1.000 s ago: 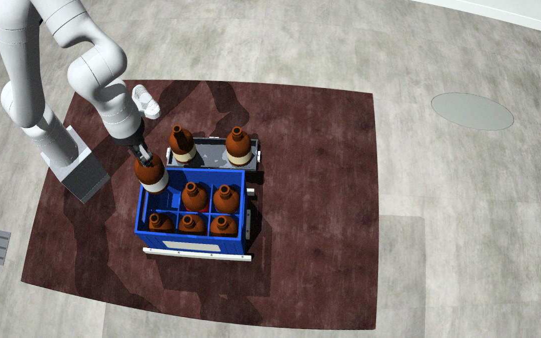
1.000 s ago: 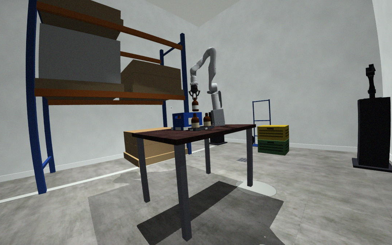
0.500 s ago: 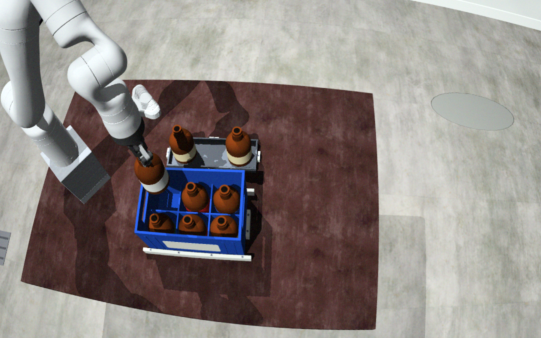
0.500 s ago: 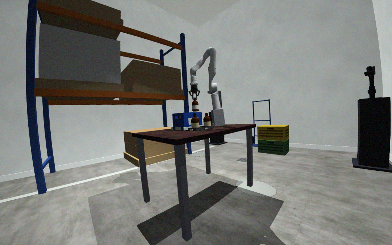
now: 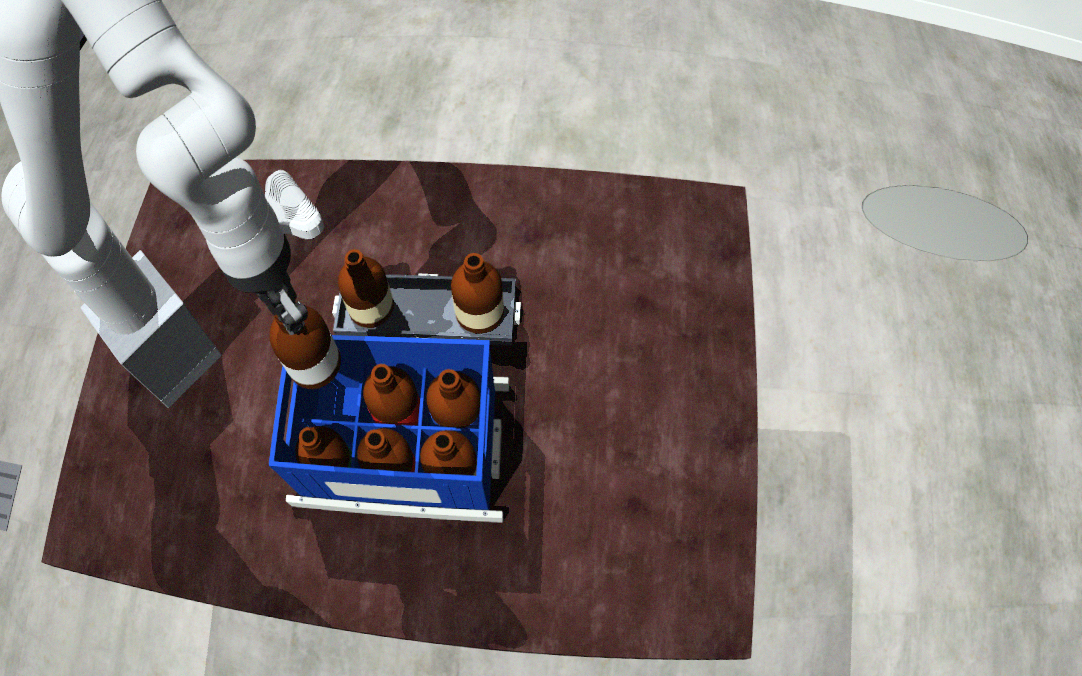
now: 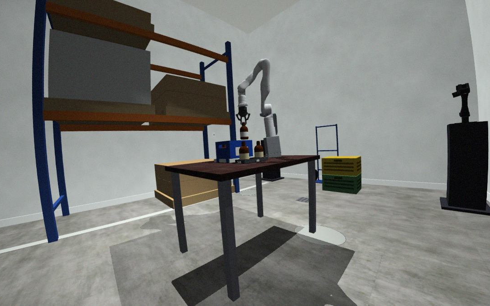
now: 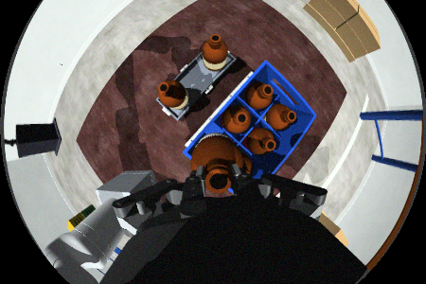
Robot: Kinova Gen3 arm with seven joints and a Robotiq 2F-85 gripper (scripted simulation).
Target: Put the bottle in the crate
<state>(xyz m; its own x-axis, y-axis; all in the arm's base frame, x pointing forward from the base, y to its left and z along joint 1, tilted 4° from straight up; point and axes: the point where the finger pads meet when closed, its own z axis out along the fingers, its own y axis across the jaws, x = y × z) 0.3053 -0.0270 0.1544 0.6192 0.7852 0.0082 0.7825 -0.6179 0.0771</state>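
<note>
My gripper is now 7 cm above the brown bottle. The rest, counted from my hand: grey tray 9 cm ahead, 19 cm to the left, 32 cm below; crate 9 cm ahead, 3 cm to the right, 25 cm below.
</note>
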